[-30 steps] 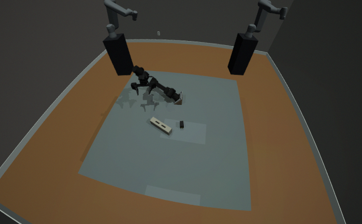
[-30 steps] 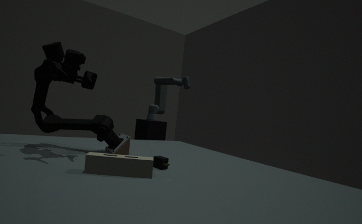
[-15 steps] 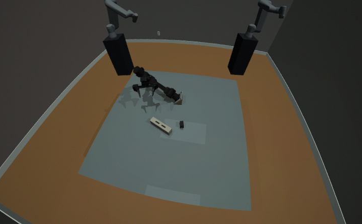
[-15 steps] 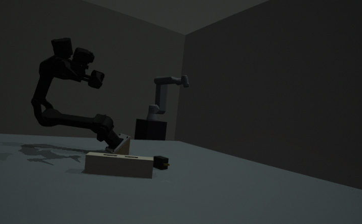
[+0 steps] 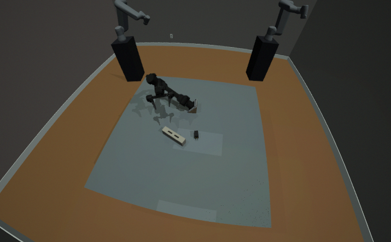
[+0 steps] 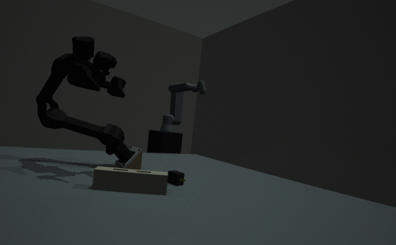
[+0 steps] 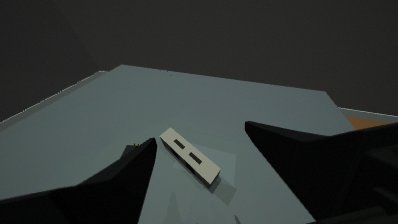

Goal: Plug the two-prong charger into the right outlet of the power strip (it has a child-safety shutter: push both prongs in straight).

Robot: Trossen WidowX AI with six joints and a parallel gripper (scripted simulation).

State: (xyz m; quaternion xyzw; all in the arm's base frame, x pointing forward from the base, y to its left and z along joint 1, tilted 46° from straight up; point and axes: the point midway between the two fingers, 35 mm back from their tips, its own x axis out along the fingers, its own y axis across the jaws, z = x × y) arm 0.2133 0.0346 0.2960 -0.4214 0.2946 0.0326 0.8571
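My gripper tip is now 250 mm above the charger, 230 mm to the right of it and 70 mm short of it.
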